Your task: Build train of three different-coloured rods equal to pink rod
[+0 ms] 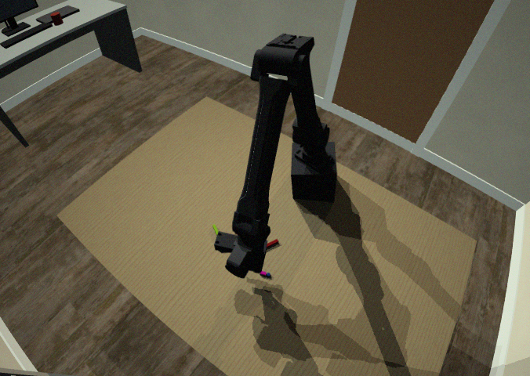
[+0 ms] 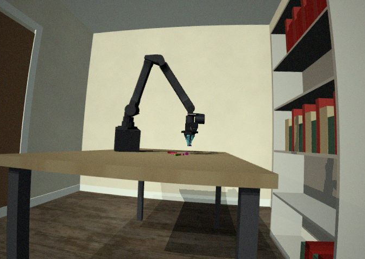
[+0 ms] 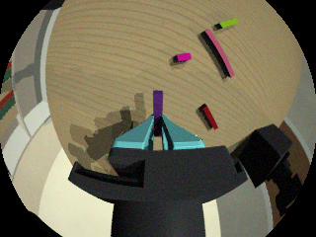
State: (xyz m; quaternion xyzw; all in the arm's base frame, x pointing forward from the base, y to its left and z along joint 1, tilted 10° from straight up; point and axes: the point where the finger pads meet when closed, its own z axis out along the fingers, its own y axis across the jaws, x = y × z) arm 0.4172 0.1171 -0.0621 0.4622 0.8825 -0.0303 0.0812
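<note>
The blue rod lies 6 cm below my hand, 4 cm to the left of it and 3 cm behind it. Also, from my hand: red rod (11 cm behind, 6 cm below, 3 cm to the right); then pink rod (13 cm to the right, 6 cm below, 3 cm behind); then purple rod (1 cm to the right).
</note>
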